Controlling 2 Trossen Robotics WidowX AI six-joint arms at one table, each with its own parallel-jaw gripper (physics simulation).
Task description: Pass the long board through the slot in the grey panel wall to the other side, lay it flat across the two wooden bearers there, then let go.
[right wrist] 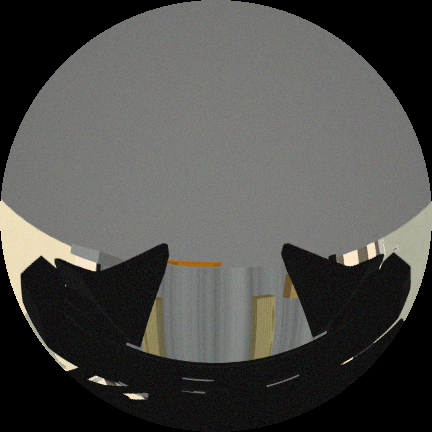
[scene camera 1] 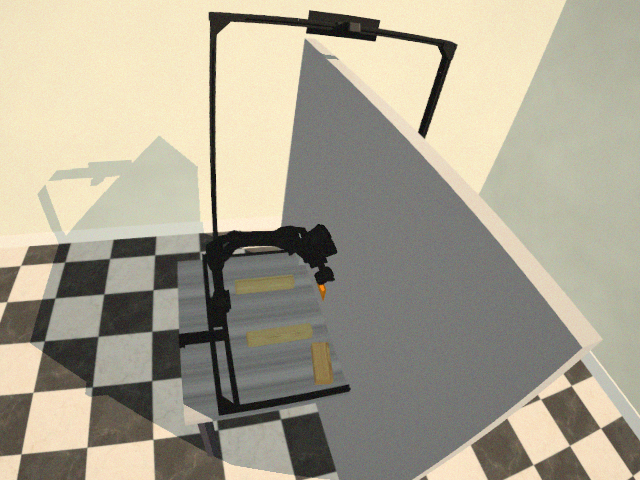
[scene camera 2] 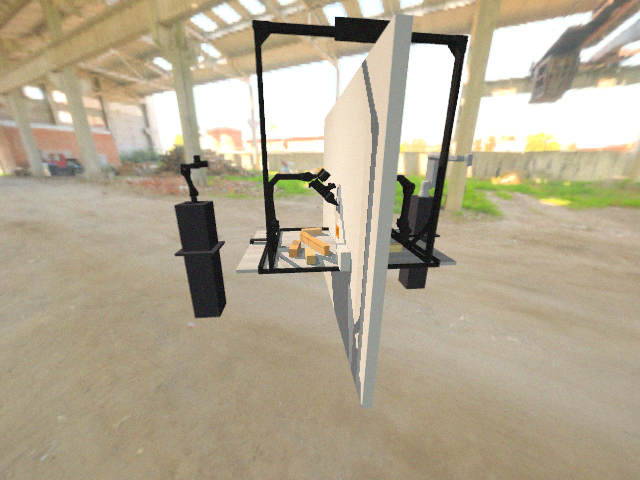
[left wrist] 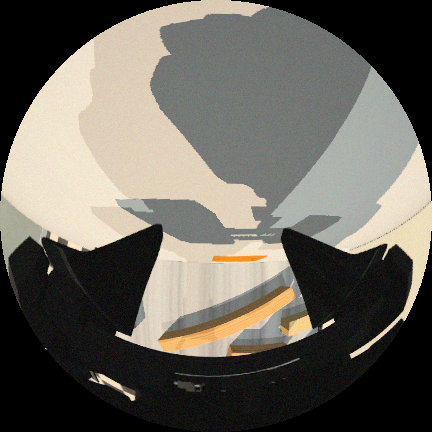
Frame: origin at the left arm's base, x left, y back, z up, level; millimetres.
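Seen in the pictures: left gripper, between the fingertips: (scene camera 2: 336, 204) (left wrist: 224, 232); right gripper, between the fingertips: (right wrist: 227, 250); right arm's base, origin of its link: (right wrist: 216, 394) (scene camera 1: 217, 320) (scene camera 2: 403, 239).
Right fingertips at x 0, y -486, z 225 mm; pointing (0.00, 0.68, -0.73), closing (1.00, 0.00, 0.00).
Observation:
Offsets run from my right fingertips to a thing's top centre. "spot": to the spot under its first point.
The long board {dx -39, dy +212, dz -186 mm} (scene camera 2: 316, 242) (left wrist: 227, 321) lies at a slant on the left arm's side, below and apart from my left gripper (scene camera 2: 336, 203) (left wrist: 224, 232), which is open and empty near the panel wall (scene camera 1: 413, 248) (scene camera 2: 349, 155) (left wrist: 115, 150) (right wrist: 215, 125). The orange-edged slot {spot: dx -43, dy +10, dz -166 mm} (scene camera 1: 322, 290) (scene camera 2: 337, 231) (left wrist: 237, 258) (right wrist: 200, 264) is low in the wall. On the other side, two pale wooden bearers {dx -157, dy -210, dz -200 mm} (scene camera 1: 264, 284) {dx +107, dy -200, dz -200 mm} (scene camera 1: 279, 335) lie side by side; both bearers (right wrist: 157, 325) (right wrist: 263, 327) also show in the right wrist view. My right gripper (scene camera 1: 324, 276) (right wrist: 227, 250) is open and empty above the table, close to the wall.
A brown block {dx +254, dy -70, dz -206 mm} (scene camera 1: 321, 362) (right wrist: 289, 287) lies beside the wall on the bearers' side. Near the long board lie an orange block {dx -128, dy +331, dz -194 mm} (scene camera 2: 294, 249) (left wrist: 255, 349) and a yellowish block {dx -258, dy +250, dz -194 mm} (scene camera 2: 310, 256) (left wrist: 296, 325). A black frame (scene camera 1: 212, 129) (scene camera 2: 261, 129) stands around the table.

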